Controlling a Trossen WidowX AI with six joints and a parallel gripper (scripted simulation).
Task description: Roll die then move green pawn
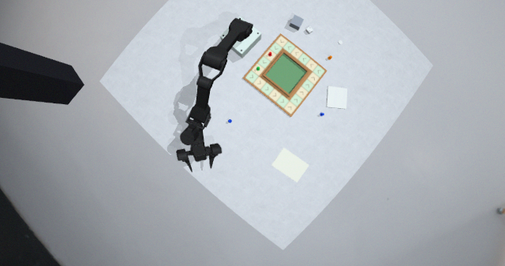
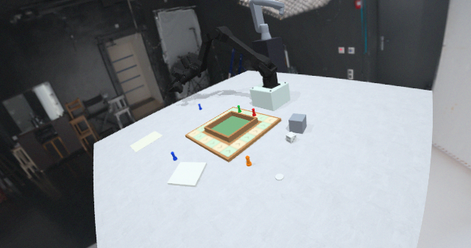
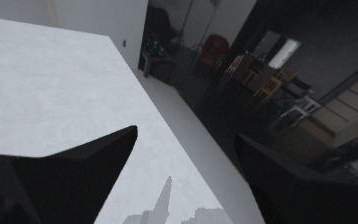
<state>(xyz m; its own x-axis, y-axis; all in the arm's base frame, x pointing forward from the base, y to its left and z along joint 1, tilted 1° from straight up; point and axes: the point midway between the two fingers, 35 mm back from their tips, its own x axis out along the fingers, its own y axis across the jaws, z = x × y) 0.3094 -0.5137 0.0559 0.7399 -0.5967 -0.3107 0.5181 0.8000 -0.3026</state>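
My gripper tip is 78 cm to the right of the orange pawn, 11 cm above it and 2 cm short of it. Round my gripper tip: red pawn (57 cm to the left, 18 cm behind, 10 cm below); green pawn (48 cm to the left, 17 cm behind, 10 cm below); green tray (56 cm to the left, 12 cm below, 7 cm behind).
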